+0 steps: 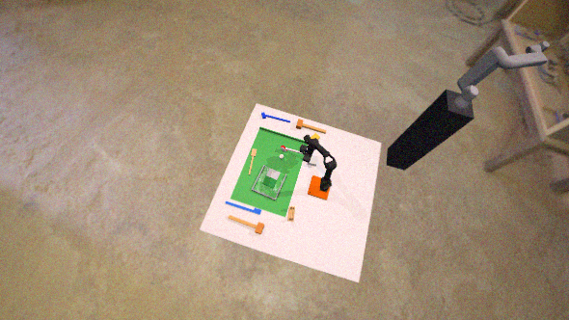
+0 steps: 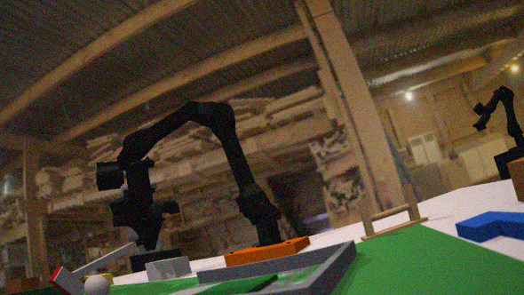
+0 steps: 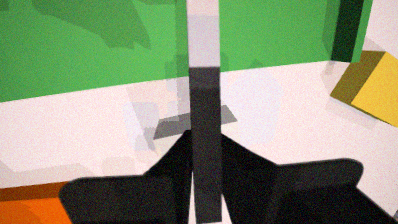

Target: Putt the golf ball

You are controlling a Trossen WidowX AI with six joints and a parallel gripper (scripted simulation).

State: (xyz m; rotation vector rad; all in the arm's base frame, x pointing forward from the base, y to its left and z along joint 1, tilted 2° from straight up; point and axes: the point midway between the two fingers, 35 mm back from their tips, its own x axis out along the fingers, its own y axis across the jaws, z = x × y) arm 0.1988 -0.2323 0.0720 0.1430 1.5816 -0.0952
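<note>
The red putter is 12 cm ahead of my gripper tip and 1 cm to the right of it. Round my gripper tip: yellow block (2 cm behind, 23 cm to the right, 6 cm below); white golf ball (23 cm ahead, 5 cm to the left, 5 cm below); green mat (28 cm ahead, 18 cm to the left, 7 cm below).
</note>
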